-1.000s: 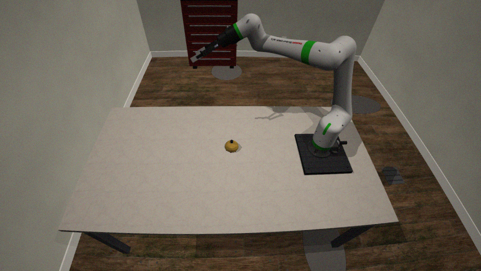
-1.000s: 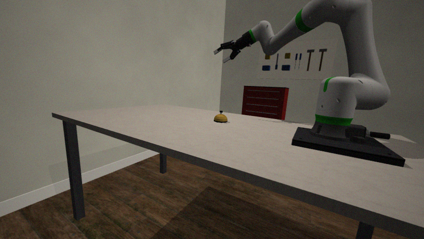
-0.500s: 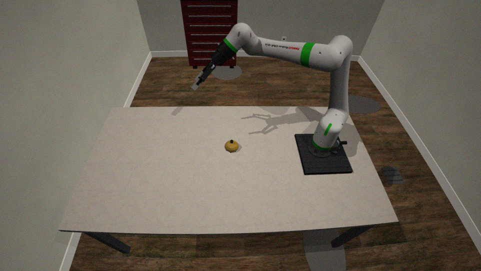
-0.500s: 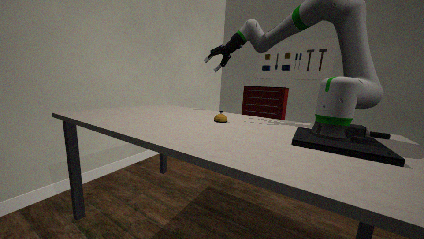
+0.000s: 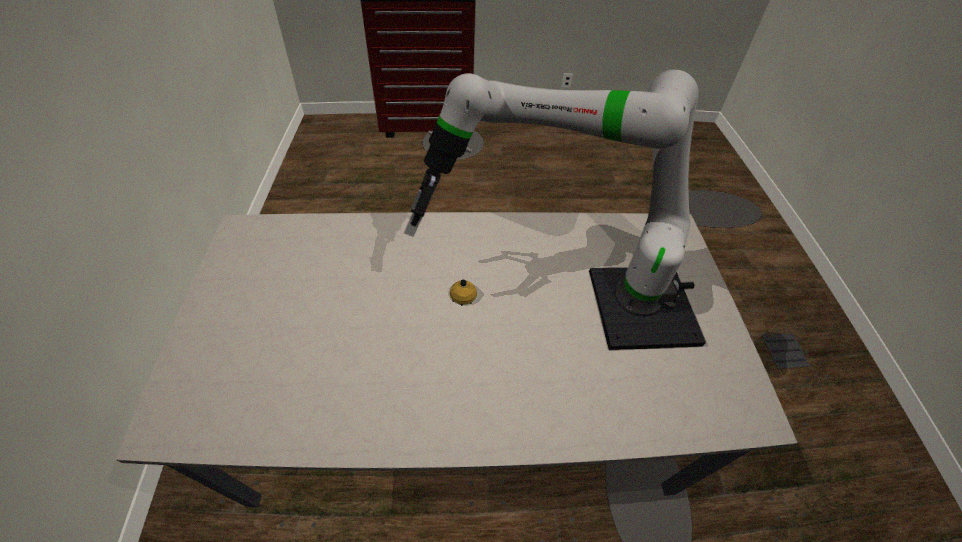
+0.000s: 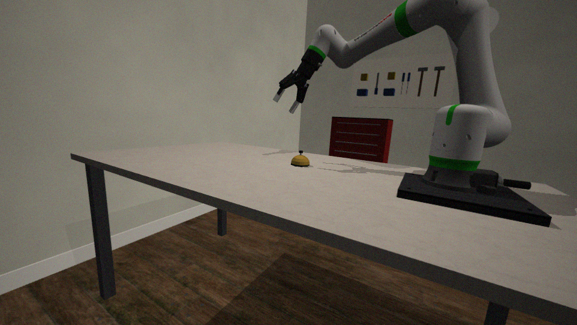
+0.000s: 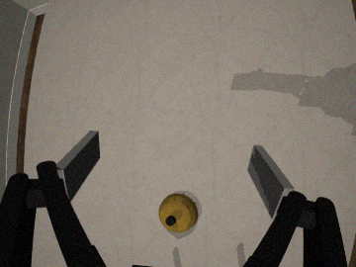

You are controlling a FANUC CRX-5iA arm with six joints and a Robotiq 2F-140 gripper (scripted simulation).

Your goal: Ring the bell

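The bell button lies 14 cm behind my hand, 7 cm to the left of it and 21 cm below it. The rest, counted from my hand: small yellow dome bell 14 cm behind, 7 cm to the left, 23 cm below.
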